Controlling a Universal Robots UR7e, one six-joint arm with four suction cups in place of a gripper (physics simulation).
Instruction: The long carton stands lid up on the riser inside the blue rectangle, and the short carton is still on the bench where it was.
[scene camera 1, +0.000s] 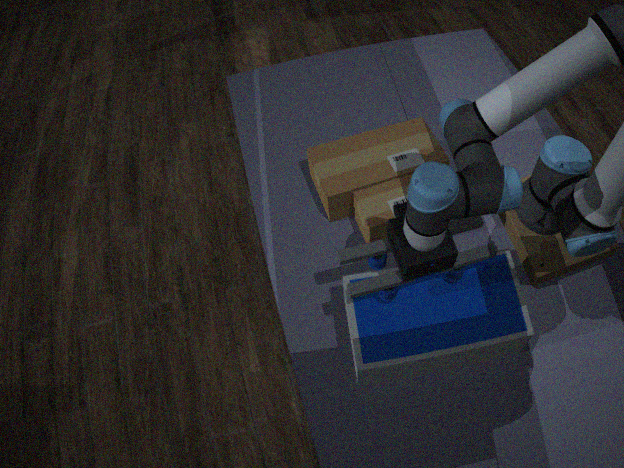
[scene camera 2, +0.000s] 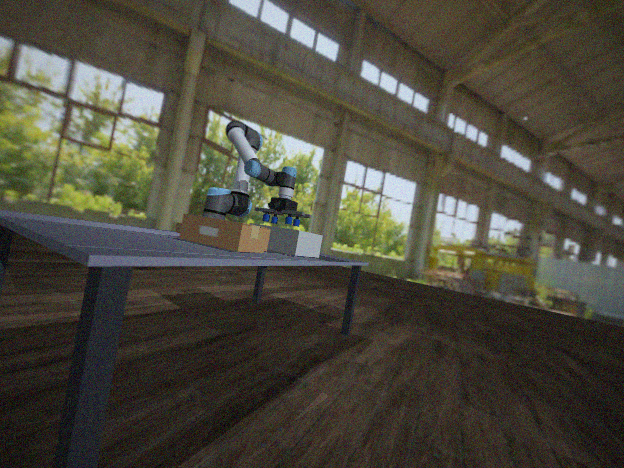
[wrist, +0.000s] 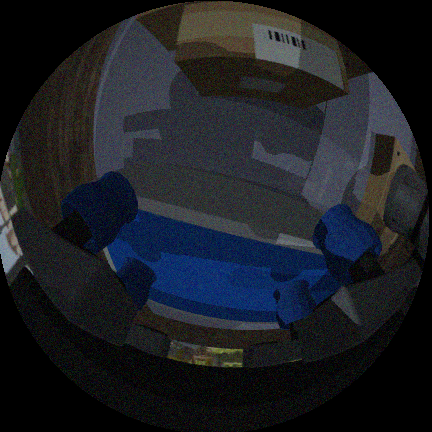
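Where they show: hand at its tool point: (scene camera 2: 280, 223) (wrist: 221, 260); arm's base at its link origin: (scene camera 1: 541, 208) (wrist: 398, 196).
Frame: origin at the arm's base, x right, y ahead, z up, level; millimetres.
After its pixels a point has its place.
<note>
The long carton (scene camera 1: 362, 156) {y 342, x 306, z 51 mm} (scene camera 2: 214, 231) {y 323, x 376, z 2 mm} (wrist: 160, 32) {y 455, x 239, z 2 mm} lies lid up on the bench (scene camera 1: 312, 100) {y 323, x 641, z -52 mm} (scene camera 2: 126, 246) {y 406, x 760, z -52 mm}, behind the short carton. The short carton (scene camera 1: 372, 201) {y 385, x 183, z 51 mm} (wrist: 215, 42) {y 389, x 140, z 50 mm} also stands on the bench, beside the long one; my arm partly covers it in scene camera 1. The pale riser (scene camera 1: 443, 365) {y 424, x -202, z -10 mm} (scene camera 2: 307, 244) {y 554, x -32, z 8 mm} (wrist: 215, 192) {y 406, x 3, z 25 mm} bears the blue rectangle (scene camera 1: 428, 307) {y 412, x -97, z 68 mm} (wrist: 215, 275) {y 407, x -65, z 68 mm}, with no carton on it. My gripper (scene camera 1: 420, 266) {y 397, x -20, z 90 mm} (scene camera 2: 281, 220) {y 397, x -20, z 90 mm} (wrist: 220, 257) {y 397, x -20, z 90 mm} holds nothing; its blue cups hang low over the riser's rear part, apparently with a small gap.
The wooden base board (scene camera 1: 519, 241) {y 106, x -42, z -12 mm} (wrist: 372, 197) {y 102, x -18, z -23 mm} under my arm's base stands on the bench, right of the riser in scene camera 1. The bench's long edge runs left of the cartons and riser there, with wooden floor (scene camera 1: 151, 251) (scene camera 2: 352, 392) beyond.
</note>
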